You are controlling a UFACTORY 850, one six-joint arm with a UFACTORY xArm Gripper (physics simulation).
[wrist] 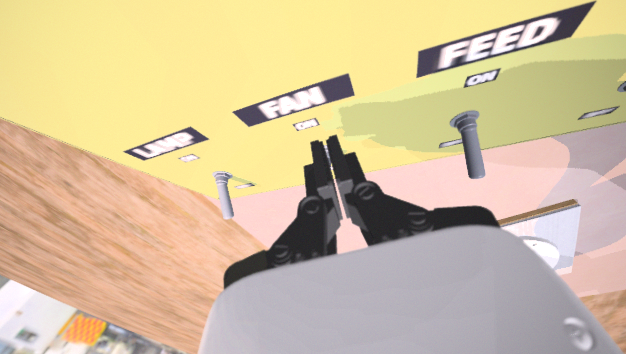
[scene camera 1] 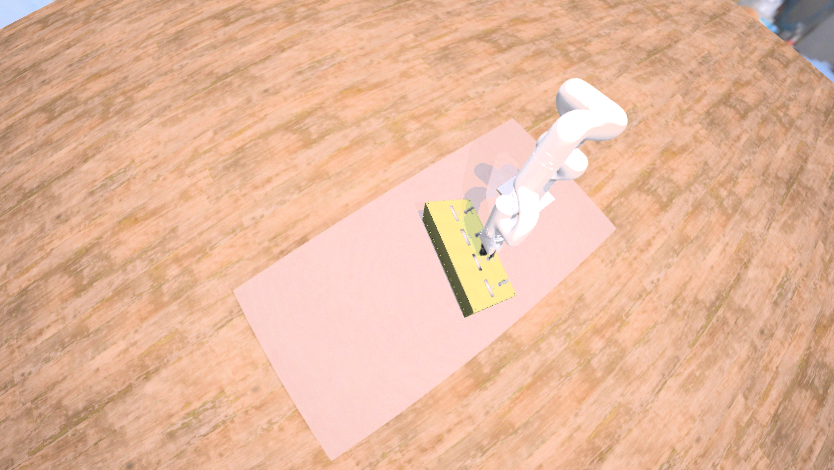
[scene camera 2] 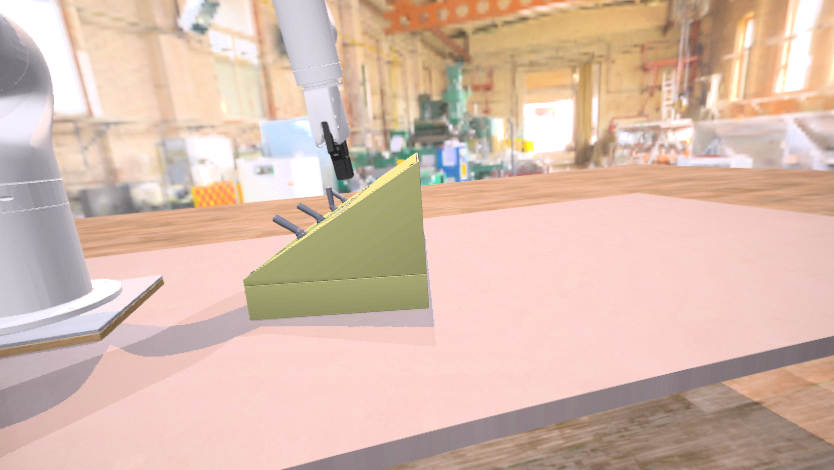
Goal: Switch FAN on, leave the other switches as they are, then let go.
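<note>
The yellow sloped switch panel [scene camera 1: 476, 298] [scene camera 2: 373, 251] [wrist: 200, 60] carries grey levers. In the scene camera 2 view the FAN lever [scene camera 2: 331, 199] stands more upright than the others, tilted toward the upper, ON side. The LAMP lever [wrist: 226, 197] [scene camera 1: 503, 282] and FEED lever [wrist: 472, 150] [scene camera 2: 310, 212] lean down away from their ON marks. In the wrist view the FAN lever is mostly hidden behind the fingers, below the FAN label [wrist: 294, 100]. My gripper [wrist: 328, 156] [scene camera 2: 345, 176] is shut and empty. Its tips are a little above the FAN lever, with a gap showing.
A further lever [scene camera 2: 288, 226] stands at the panel end beyond FEED, leaning down like FEED. The panel rests on a pink board [scene camera 1: 350, 326] [scene camera 2: 583, 291] over a wooden floor [scene camera 1: 175, 145]. The arm's base [scene camera 2: 46, 256] stands on the panel's low side.
</note>
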